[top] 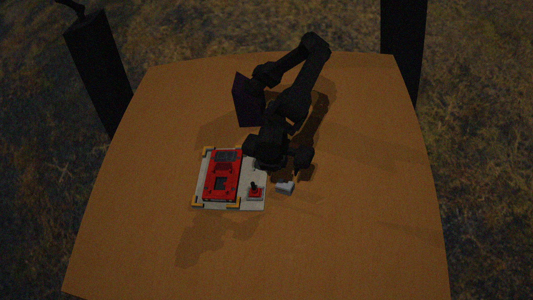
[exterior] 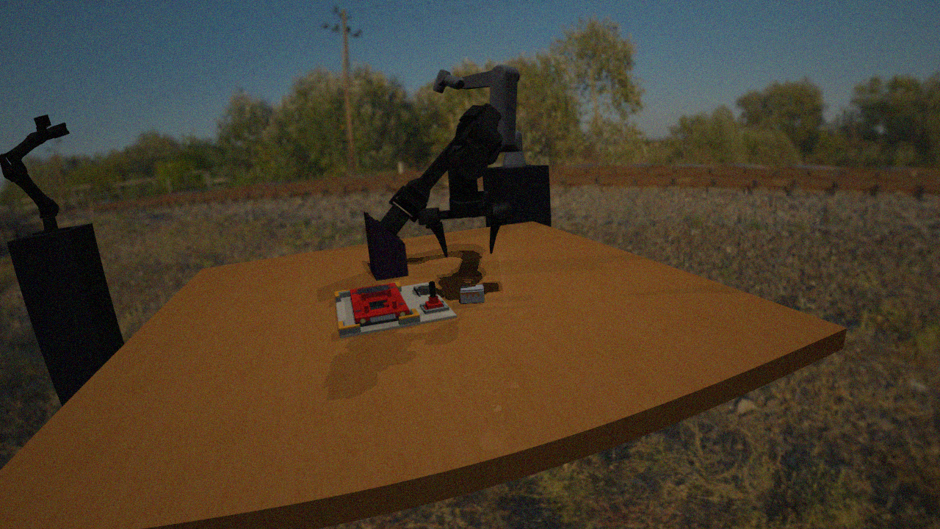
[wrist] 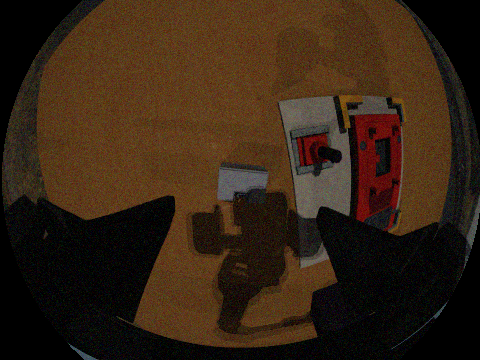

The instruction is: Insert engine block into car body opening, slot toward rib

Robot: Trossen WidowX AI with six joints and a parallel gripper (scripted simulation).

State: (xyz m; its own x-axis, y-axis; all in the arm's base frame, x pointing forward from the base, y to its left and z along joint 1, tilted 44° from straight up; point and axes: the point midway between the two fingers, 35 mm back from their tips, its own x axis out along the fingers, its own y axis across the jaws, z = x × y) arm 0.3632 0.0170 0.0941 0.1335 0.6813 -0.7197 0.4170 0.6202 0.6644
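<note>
Right now the engine block is 9 cm below my gripper tip, 1 cm to the left of it and 1 cm behind it.
</note>
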